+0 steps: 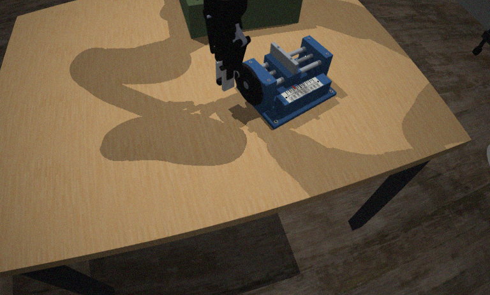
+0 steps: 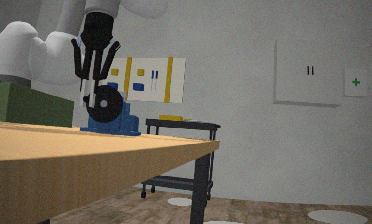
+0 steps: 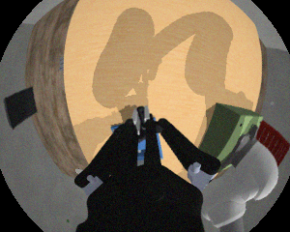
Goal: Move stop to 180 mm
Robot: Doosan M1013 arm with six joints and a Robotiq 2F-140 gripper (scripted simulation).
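Now: the handwheel 20 mm to the left of my hand and 20 mm below it. Also, from my hand: stop plate 20 mm ahead, 140 mm to the left.
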